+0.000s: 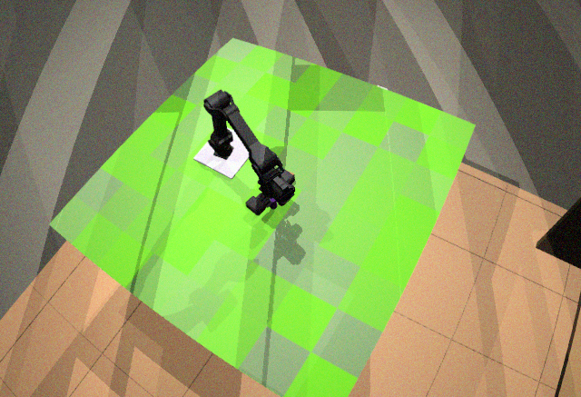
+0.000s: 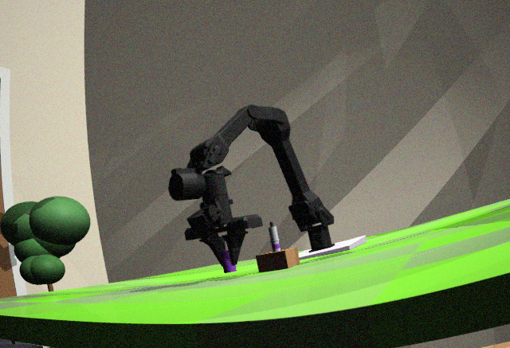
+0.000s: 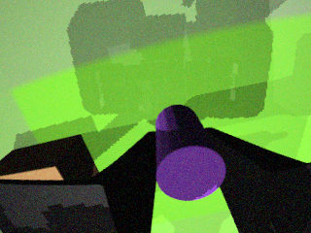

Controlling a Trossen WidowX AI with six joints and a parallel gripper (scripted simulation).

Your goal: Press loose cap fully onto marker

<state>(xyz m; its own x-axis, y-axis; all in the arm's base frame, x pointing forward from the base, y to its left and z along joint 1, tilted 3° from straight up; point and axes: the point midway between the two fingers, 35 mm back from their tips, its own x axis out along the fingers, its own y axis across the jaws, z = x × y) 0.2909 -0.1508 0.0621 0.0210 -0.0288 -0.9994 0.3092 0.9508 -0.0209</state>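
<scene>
Now: the brown holder block 10 mm behind my gripper tip, 110 mm to the left of it and 10 mm below it. Also, from my gripper tip: purple cap 10 mm above.
</scene>
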